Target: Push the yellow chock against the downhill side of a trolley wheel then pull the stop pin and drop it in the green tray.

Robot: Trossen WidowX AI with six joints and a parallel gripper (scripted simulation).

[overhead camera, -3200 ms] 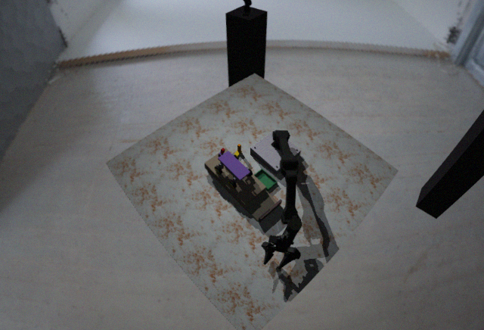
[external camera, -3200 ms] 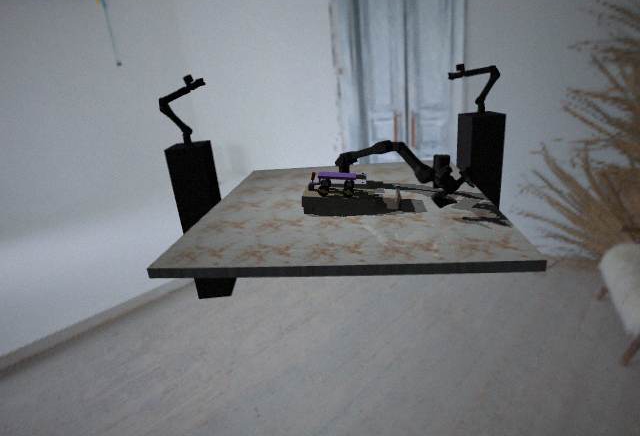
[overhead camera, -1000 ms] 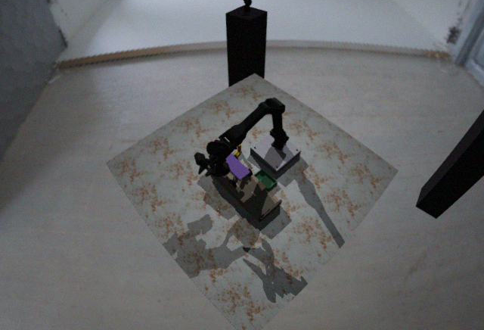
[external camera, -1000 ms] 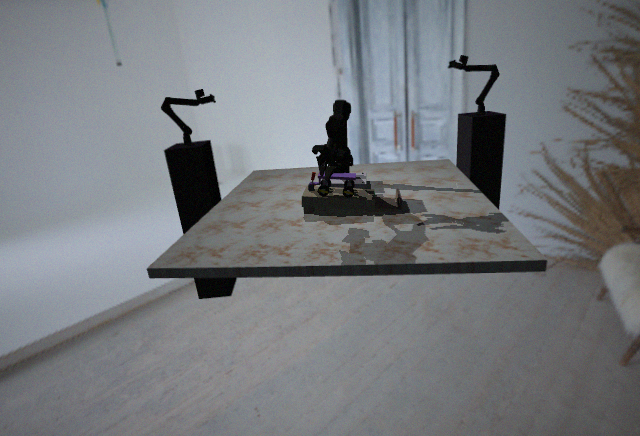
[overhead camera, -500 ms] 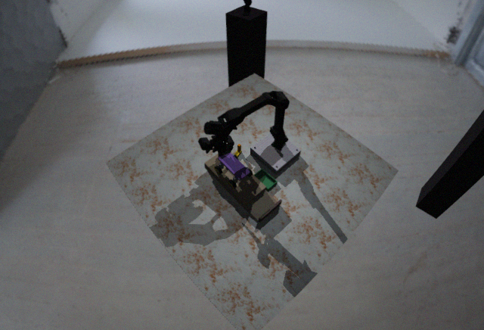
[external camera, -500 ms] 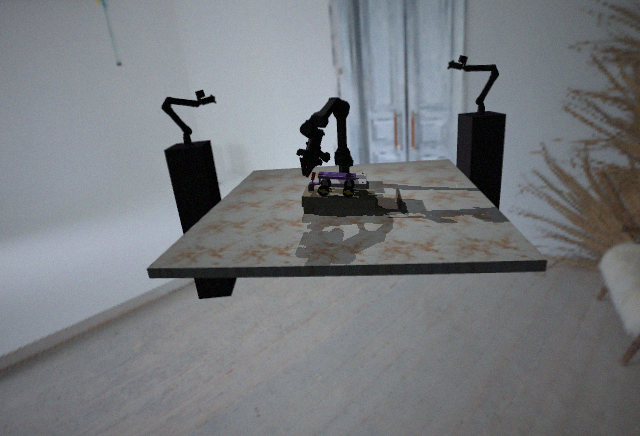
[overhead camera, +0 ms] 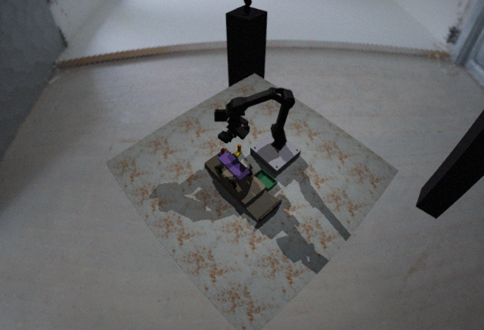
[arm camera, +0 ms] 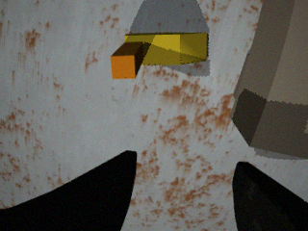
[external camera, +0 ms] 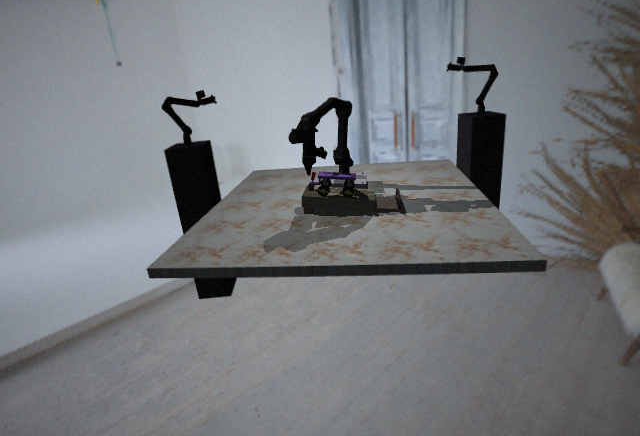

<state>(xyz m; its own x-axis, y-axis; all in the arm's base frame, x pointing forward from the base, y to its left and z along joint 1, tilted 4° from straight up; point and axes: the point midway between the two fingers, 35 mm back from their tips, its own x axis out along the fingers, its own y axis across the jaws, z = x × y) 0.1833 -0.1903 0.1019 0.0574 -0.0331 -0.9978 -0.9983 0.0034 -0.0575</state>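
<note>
Right now the yellow chock is 1 cm behind my gripper tip, 2 cm to the left of it and 11 cm below it. Also, from my gripper tip: ramp (14 cm ahead, 13 cm to the left, 8 cm below); then red-headed stop pin (10 cm ahead, 1 cm to the left); then purple-topped trolley (14 cm ahead, 12 cm to the left, 2 cm below).
</note>
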